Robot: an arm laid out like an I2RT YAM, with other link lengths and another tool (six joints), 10 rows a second.
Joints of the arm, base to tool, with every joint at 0 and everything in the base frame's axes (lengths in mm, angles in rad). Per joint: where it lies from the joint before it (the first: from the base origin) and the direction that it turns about. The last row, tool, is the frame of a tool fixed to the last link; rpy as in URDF.
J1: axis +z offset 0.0 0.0 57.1
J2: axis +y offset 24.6 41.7 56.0
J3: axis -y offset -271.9 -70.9 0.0
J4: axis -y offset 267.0 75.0 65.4
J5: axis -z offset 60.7 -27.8 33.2
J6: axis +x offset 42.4 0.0 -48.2
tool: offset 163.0 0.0 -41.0 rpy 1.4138 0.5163 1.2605
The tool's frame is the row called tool.
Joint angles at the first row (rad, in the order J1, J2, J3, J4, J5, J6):
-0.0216 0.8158 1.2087 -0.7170 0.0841 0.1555
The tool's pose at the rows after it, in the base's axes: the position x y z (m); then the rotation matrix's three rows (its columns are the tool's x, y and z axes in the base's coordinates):
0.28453, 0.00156, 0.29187; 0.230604, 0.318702, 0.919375; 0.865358, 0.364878, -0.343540; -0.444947, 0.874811, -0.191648
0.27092, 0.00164, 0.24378; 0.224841, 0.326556, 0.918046; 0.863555, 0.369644, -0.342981; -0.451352, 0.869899, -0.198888
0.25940, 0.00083, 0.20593; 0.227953, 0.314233, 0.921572; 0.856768, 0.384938, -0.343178; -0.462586, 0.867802, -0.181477
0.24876, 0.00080, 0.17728; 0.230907, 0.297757, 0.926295; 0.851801, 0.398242, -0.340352; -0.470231, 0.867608, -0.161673
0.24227, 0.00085, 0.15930; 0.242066, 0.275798, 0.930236; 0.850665, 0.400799, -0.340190; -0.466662, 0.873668, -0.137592
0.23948, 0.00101, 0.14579; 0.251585, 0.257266, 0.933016; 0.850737, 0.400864, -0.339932; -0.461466, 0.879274, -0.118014
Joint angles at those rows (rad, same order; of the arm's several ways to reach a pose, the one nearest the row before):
-0.0216 0.6769 0.9802 -0.6121 0.0810 0.1554
-0.0216 0.5411 0.7792 -0.5560 0.0811 0.1501
-0.0216 0.4023 0.6094 -0.5106 0.0829 0.1337
-0.0216 0.2672 0.4816 -0.4999 0.0814 0.1196
-0.0216 0.1532 0.3931 -0.5003 0.0814 0.1173
-0.0215 0.0655 0.3263 -0.5003 0.0812 0.1177

